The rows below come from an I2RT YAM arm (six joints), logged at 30 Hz.
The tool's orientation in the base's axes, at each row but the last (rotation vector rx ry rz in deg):
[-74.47, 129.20, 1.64]
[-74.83, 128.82, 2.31]
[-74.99, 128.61, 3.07]
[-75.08, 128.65, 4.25]
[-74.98, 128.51, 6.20]
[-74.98, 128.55, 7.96]
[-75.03, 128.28, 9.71]
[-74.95, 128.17, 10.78]
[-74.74, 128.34, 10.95]
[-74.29, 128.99, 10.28]
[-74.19, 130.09, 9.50]
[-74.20, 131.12, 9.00]
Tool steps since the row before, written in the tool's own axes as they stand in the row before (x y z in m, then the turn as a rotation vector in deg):
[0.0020, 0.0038, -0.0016, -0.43, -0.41, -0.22]
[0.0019, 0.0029, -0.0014, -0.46, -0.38, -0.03]
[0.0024, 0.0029, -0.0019, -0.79, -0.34, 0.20]
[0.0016, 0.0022, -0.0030, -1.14, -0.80, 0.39]
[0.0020, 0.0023, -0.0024, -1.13, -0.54, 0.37]
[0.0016, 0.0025, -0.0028, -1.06, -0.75, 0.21]
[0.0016, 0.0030, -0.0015, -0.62, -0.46, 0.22]
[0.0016, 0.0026, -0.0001, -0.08, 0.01, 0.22]
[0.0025, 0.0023, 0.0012, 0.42, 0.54, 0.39]
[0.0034, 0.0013, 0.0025, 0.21, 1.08, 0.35]
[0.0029, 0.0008, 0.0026, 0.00, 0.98, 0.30]
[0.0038, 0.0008, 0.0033, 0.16, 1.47, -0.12]
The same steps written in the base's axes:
[-0.0046, 0.0000, -0.0004, 0.41, 0.06, 0.48]
[-0.0037, -0.0004, -0.0004, 0.48, 0.16, 0.33]
[-0.0041, -0.0009, -0.0001, 0.67, 0.51, 0.27]
[-0.0037, -0.0010, 0.0013, 1.26, 0.60, 0.37]
[-0.0037, -0.0011, 0.0006, 1.03, 0.72, 0.34]
[-0.0038, -0.0009, 0.0012, 1.12, 0.50, 0.47]
[-0.0037, -0.0002, 0.0000, 0.71, 0.32, 0.20]
[-0.0028, 0.0001, -0.0011, 0.11, 0.15, -0.15]
[-0.0025, -0.0003, -0.0026, -0.47, 0.11, -0.62]
[-0.0015, -0.0010, -0.0040, -0.85, 0.54, -0.56]
[-0.0009, -0.0009, -0.0038, -0.70, 0.63, -0.40]
[-0.0011, -0.0014, -0.0048, -1.33, 0.63, -0.18]

